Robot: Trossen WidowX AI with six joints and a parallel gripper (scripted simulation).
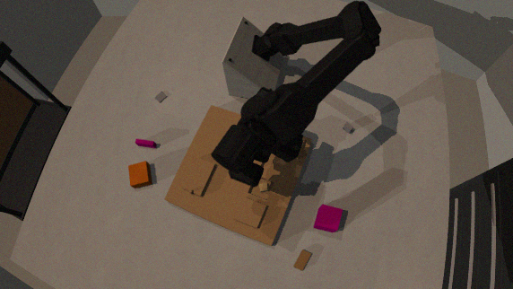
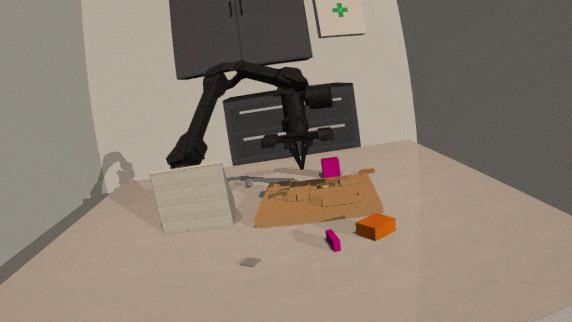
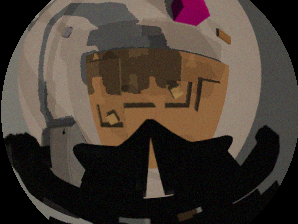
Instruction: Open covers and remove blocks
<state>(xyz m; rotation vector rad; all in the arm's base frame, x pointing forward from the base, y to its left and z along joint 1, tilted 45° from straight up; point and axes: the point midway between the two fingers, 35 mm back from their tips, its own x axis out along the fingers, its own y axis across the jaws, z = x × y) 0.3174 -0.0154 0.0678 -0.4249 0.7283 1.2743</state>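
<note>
Right now my gripper tip is 3 cm short of the tan puzzle board, 5 cm to the left of it and 6 cm above it. The rest, counted from my gripper tip: grey block 14 cm behind, 23 cm to the left, 7 cm below; then magenta cube 13 cm ahead, 18 cm to the left, 5 cm below; then brown tile 23 cm ahead, 13 cm to the left, 8 cm below.
</note>
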